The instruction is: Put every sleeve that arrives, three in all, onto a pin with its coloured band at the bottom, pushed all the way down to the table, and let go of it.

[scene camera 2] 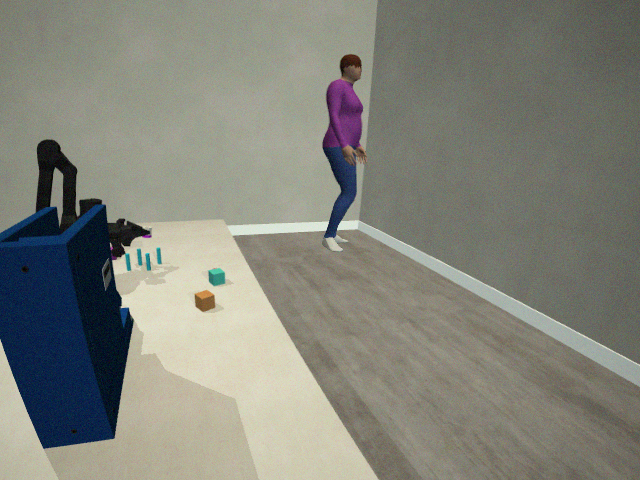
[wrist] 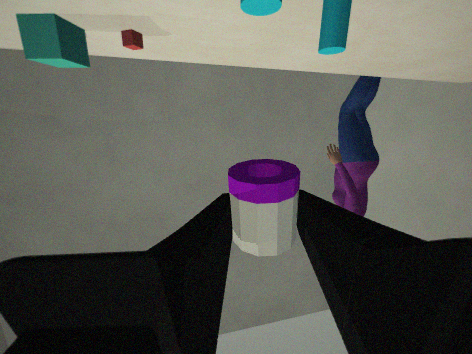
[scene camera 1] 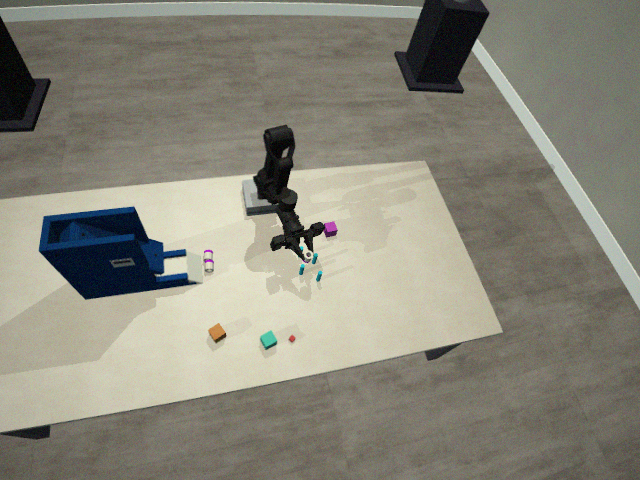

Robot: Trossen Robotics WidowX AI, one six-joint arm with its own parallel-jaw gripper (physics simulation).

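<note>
My gripper is shut on a white sleeve, held about upright with its purple band facing down, above the height of the pin tops. Four cyan pins stand bare on the table: one pin partly hidden by the fingers, a second pin, a third pin and a fourth pin. Two pins show in the wrist view. Two more sleeves, one sleeve and another sleeve, look to lie end to end at the chute's mouth, both bands toward the arm-base side.
A tall blue dispenser stands at the left of the table. A magenta block is beside the gripper. Orange, teal and red blocks lie toward the front. A person stands beyond.
</note>
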